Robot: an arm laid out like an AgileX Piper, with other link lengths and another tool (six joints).
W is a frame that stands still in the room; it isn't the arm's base.
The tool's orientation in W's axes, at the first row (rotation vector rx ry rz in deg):
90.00 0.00 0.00
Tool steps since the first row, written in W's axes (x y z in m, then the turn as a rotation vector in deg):
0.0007 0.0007 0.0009 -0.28 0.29 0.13
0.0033 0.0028 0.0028 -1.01 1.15 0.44
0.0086 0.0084 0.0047 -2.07 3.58 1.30
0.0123 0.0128 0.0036 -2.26 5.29 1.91
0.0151 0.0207 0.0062 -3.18 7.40 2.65
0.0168 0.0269 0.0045 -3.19 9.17 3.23
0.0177 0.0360 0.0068 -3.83 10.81 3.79
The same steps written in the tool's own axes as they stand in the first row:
0.0007 0.0009 -0.0007 -0.28 0.13 -0.29
0.0033 0.0028 -0.0028 -1.01 0.44 -1.15
0.0086 0.0047 -0.0084 -2.07 1.30 -3.58
0.0123 0.0036 -0.0128 -2.26 1.91 -5.29
0.0151 0.0062 -0.0207 -3.18 2.65 -7.40
0.0168 0.0045 -0.0269 -3.19 3.23 -9.17
0.0177 0.0068 -0.0360 -3.83 3.79 -10.81

